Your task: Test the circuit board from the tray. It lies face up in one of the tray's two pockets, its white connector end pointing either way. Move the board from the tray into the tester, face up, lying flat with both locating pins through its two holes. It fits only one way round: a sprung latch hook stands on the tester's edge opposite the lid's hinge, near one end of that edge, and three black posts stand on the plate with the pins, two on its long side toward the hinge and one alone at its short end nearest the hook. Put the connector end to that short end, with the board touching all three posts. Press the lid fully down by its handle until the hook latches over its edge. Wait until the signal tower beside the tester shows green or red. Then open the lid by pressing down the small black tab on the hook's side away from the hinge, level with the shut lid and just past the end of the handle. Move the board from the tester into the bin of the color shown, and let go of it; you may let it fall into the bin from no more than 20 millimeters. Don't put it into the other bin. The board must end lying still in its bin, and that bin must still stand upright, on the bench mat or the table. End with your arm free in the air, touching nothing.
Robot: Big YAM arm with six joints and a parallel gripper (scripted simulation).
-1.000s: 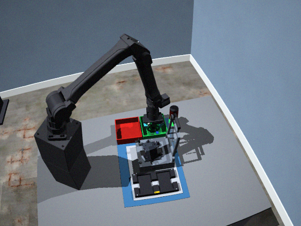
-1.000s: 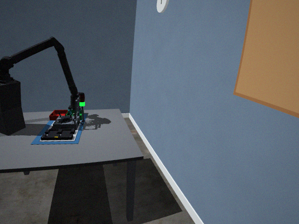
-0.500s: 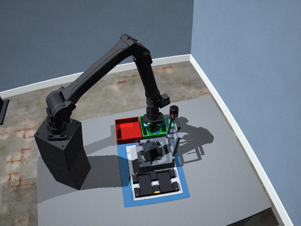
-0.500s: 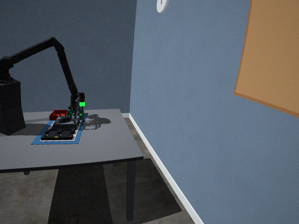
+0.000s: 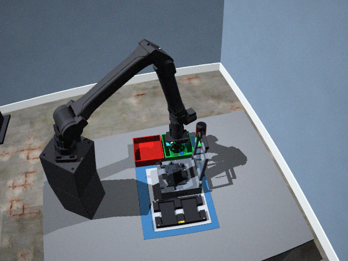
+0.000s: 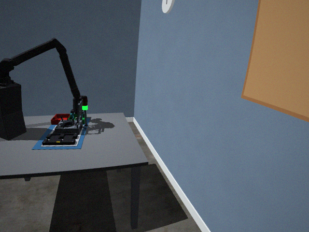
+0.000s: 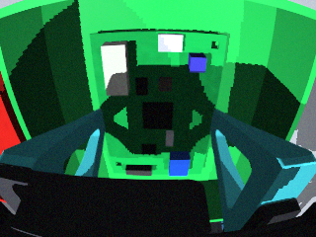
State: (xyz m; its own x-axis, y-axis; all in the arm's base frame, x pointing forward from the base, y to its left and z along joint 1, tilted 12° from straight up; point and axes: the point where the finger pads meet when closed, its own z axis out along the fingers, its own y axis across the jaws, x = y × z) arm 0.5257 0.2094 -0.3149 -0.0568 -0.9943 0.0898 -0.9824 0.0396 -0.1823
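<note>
Right now the green bin is right at my hand. Round my hand: red bin: 15 cm behind, 1 cm to the left; green circuit board: right at my hand; black latch hook: 11 cm behind, 13 cm to the right, 7 cm above.
</note>
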